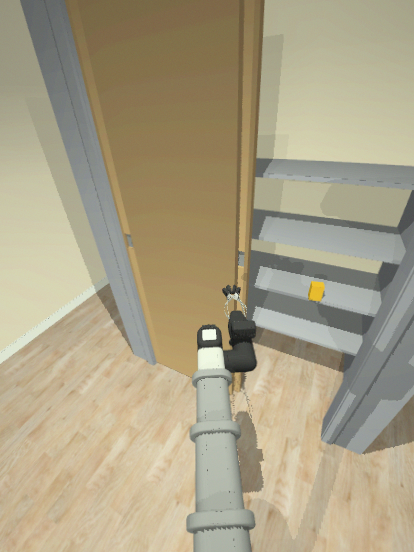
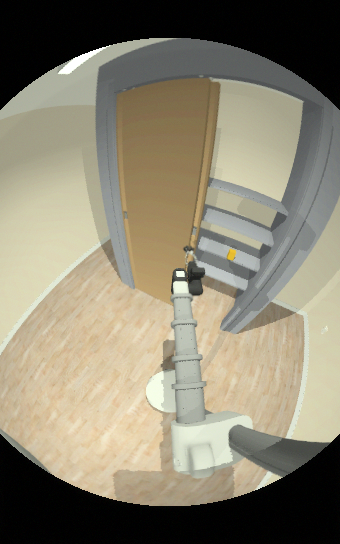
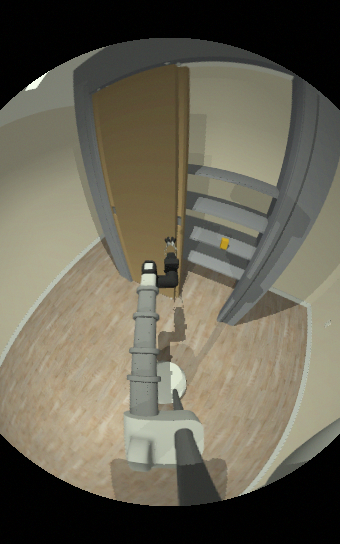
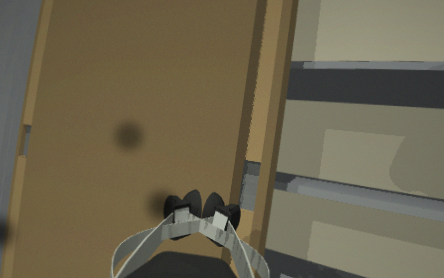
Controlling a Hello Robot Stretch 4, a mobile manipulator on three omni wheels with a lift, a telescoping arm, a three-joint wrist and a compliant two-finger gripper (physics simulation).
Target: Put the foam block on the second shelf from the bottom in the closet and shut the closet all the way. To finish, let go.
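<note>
The yellow-orange foam block stands on the second shelf from the bottom. The closet is open on its right half. Its front wooden sliding door covers the left half, and an edge of a second wooden door shows beside it. A grey recessed pull is in that edge. My gripper is shut and empty, in front of the front door, left of the pull. Contact with the door cannot be told.
Grey frame posts stand at the left and right of the closet. Further grey shelves are above and below the block. My arm reaches over the wooden floor. A round white disc lies low beneath the arm.
</note>
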